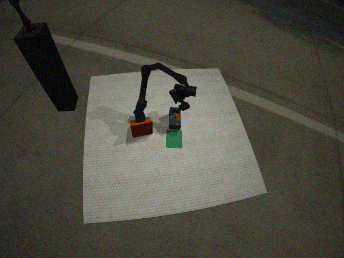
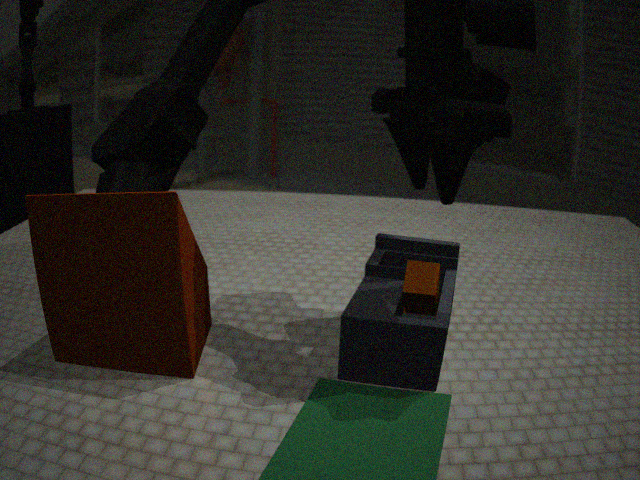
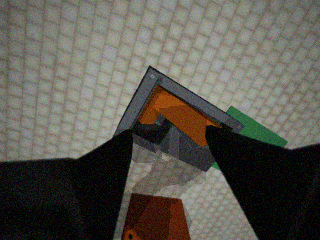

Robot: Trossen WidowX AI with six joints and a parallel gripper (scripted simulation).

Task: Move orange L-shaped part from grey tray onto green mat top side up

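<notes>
My gripper tip is now 2 cm past the orange L-shaped part, 2 cm to the left of it and 10 cm above it. Also, from my gripper tip: green mat (3 cm behind, 19 cm to the right, 16 cm below).
</notes>
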